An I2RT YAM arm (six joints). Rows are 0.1 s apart.
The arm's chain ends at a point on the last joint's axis. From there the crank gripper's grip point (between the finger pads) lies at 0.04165 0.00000 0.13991 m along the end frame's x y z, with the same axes.
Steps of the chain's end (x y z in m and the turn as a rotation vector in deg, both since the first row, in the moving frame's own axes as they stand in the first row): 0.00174 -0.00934 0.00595 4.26 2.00 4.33; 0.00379 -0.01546 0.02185 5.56 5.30 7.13; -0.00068 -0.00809 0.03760 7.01 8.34 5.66; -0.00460 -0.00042 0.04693 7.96 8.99 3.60; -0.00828 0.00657 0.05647 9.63 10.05 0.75; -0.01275 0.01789 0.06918 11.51 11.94 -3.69; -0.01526 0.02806 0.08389 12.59 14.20 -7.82
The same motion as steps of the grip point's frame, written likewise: 0.00686 -0.01634 0.00414 4.26 2.00 4.33; 0.01700 -0.02282 0.01702 5.56 5.30 7.13; 0.01973 -0.01962 0.02931 7.01 8.34 5.66; 0.01719 -0.01597 0.03757 7.96 8.99 3.60; 0.01553 -0.01540 0.04517 9.63 10.05 0.75; 0.01410 -0.01252 0.05454 11.51 11.94 -3.69; 0.01495 -0.00881 0.06558 12.59 14.20 -7.82
